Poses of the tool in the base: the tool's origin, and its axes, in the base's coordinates. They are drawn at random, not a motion.
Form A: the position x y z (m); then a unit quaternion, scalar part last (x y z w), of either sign.
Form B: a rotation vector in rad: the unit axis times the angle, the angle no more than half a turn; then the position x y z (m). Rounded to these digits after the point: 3 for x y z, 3 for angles.
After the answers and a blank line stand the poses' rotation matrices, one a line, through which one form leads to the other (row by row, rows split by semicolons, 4 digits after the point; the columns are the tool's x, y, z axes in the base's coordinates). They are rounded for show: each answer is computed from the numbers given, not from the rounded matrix.
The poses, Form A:
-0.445 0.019 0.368 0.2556 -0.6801 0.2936 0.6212
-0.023 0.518 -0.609 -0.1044 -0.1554 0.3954 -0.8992
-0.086 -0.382 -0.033 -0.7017 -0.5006 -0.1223 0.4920
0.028 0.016 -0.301 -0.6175 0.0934 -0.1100 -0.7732
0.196 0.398 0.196 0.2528 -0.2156 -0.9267 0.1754
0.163 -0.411 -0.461 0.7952 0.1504 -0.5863 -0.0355
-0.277 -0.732 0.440 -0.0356 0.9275 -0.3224 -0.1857
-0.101 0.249 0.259 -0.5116 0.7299 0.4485 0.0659
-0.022 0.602 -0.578 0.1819 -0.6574 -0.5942 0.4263
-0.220 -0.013 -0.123 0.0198 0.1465 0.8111 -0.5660
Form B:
0.587 -1.563 0.675 -0.445 0.019 0.368
0.216 0.322 -0.819 -0.023 0.518 -0.609
-1.703 -1.215 -0.297 -0.086 -0.382 -0.033
1.338 -0.202 0.238 0.028 0.016 -0.301
0.716 -0.611 -2.625 0.196 0.398 0.196
-2.443 -0.462 1.801 0.163 -0.411 -0.461
0.100 -2.613 0.908 -0.277 -0.732 0.440
-1.543 2.202 1.353 -0.101 0.249 0.259
0.455 -1.643 -1.485 -0.022 0.602 -0.578
-0.047 -0.344 -1.907 -0.220 -0.013 -0.123

-0.0975 -0.7125 -0.6949; 0.0171 0.6969 -0.7169; 0.9951 -0.0818 -0.0558
0.6390 0.7436 0.1969; -0.6787 0.6655 -0.3107; -0.3620 0.0649 0.9299
0.4689 0.8229 -0.3210; 0.5822 -0.0147 0.8129; 0.6642 -0.5680 -0.4860
0.9584 -0.2855 -0.0086; 0.0548 0.2132 -0.9755; 0.2803 0.9344 0.2199
-0.8106 0.2161 -0.5442; -0.4341 -0.8455 0.3109; -0.3929 0.4883 0.7792
0.2672 0.1976 -0.9432; 0.2808 -0.9522 -0.1199; -0.9218 -0.2328 -0.3100
-0.9285 -0.1858 -0.3215; 0.0537 0.7896 -0.6113; 0.3674 -0.5849 -0.7231
-0.4678 -0.8060 -0.3627; -0.6877 0.0742 0.7222; -0.5551 0.5873 -0.5890
-0.5704 0.2674 -0.7766; -0.7457 0.2277 0.6261; 0.3443 0.9363 0.0695
-0.3586 0.9239 -0.1337; -0.9123 -0.3164 0.2600; 0.1979 0.2152 0.9563

